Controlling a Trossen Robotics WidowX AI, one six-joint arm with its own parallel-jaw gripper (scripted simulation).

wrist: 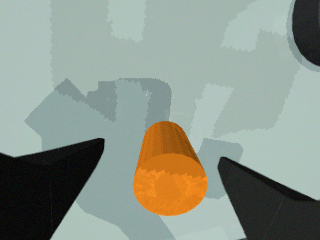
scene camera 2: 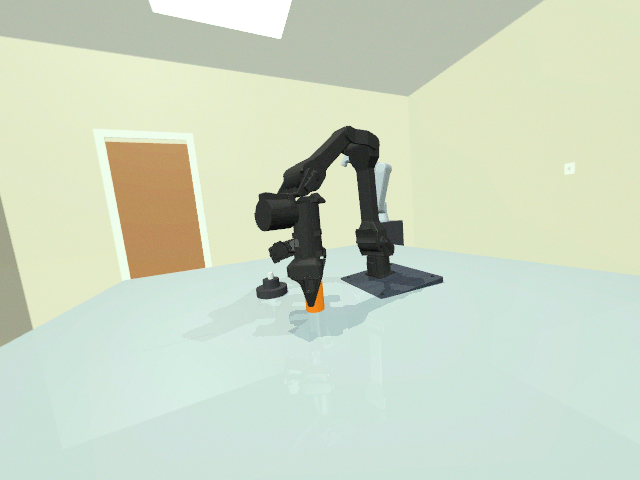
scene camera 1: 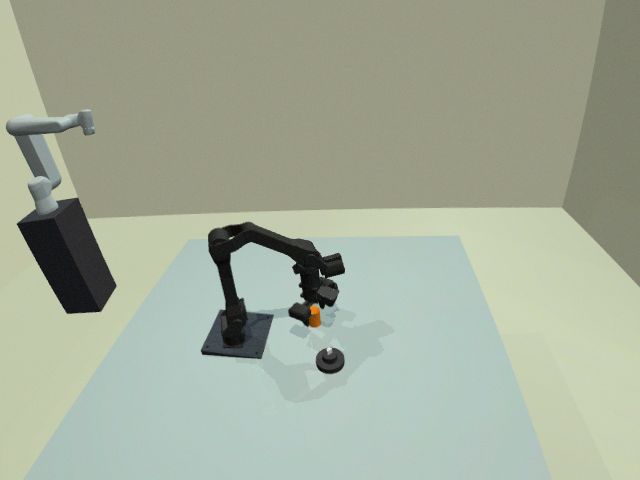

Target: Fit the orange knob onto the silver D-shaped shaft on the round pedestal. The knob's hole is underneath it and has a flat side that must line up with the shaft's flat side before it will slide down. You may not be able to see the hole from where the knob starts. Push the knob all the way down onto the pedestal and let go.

Scene:
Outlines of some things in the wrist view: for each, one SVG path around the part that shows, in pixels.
My gripper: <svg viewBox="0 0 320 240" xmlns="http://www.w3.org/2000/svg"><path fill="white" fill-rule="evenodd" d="M220 158L218 171L224 185L223 187L242 225L247 240L320 240L320 201L297 190L292 190L227 157ZM105 140L103 138L96 138L45 152L35 152L16 157L0 152L0 240L51 240L53 233L57 230L79 193L92 176L91 174L95 170L104 151Z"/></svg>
An orange knob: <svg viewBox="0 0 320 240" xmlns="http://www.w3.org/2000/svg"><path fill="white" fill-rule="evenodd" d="M160 121L150 126L144 135L134 175L133 191L138 202L150 212L165 216L180 215L194 209L202 201L208 189L208 179L183 129L176 123Z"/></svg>

